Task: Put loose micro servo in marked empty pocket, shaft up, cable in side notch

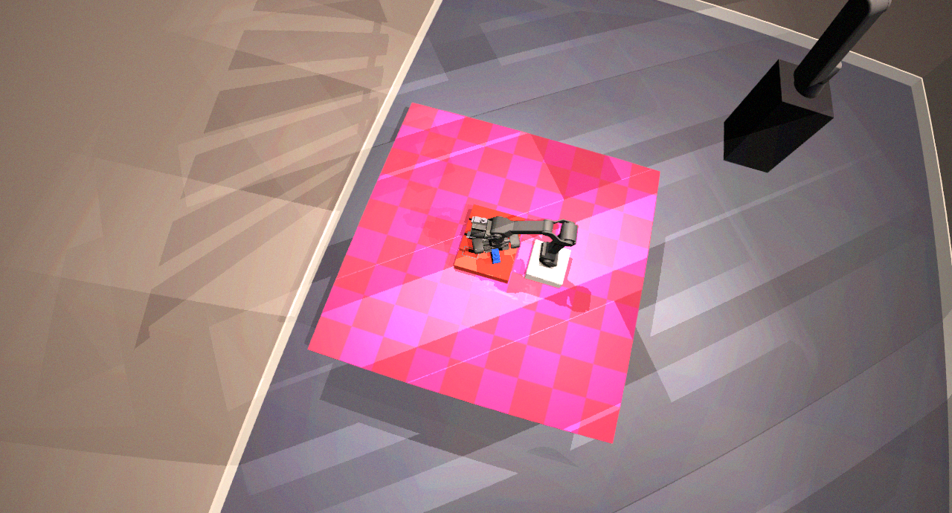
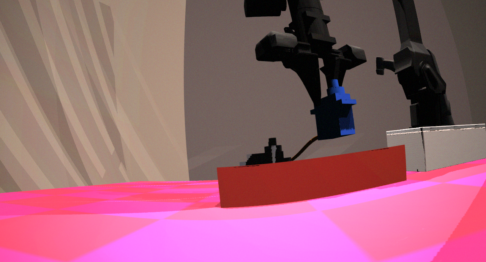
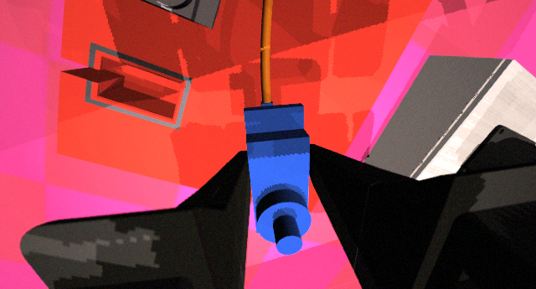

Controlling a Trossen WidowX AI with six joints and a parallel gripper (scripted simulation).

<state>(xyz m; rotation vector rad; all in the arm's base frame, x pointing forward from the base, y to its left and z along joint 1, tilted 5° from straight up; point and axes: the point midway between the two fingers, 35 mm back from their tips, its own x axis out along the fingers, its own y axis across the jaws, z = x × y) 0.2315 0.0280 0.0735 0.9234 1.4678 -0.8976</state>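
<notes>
Now: the red deck 10 mm behind my gripper tip, 60 mm to the right of it and 100 mm below it.
</notes>
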